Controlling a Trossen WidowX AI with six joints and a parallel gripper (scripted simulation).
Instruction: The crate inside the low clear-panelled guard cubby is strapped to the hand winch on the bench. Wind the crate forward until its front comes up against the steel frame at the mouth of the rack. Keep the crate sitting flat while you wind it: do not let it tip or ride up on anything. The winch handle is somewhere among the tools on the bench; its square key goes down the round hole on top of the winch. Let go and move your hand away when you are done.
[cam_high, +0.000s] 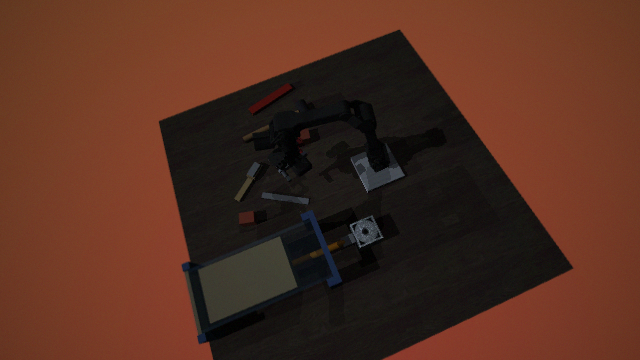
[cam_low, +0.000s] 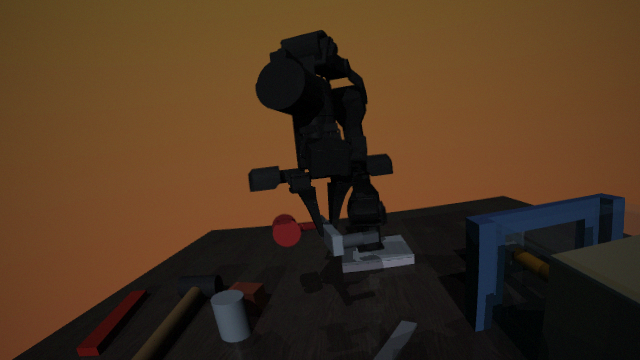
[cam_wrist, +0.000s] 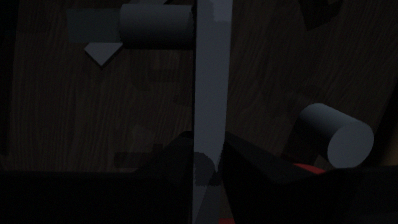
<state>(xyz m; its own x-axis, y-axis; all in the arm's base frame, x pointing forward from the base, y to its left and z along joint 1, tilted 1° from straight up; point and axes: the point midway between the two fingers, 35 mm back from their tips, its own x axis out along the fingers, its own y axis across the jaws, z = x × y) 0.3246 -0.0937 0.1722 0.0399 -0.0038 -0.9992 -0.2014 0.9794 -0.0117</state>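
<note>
Right now my gripper tip is 10 mm past the winch handle and 10 mm to the left of it. Also, from my gripper tip: red knob 40 mm behind, 50 mm to the right; grey flat bar 90 mm ahead, 50 mm to the left, 160 mm below; brush 190 mm ahead, 90 mm to the right, 140 mm below.
</note>
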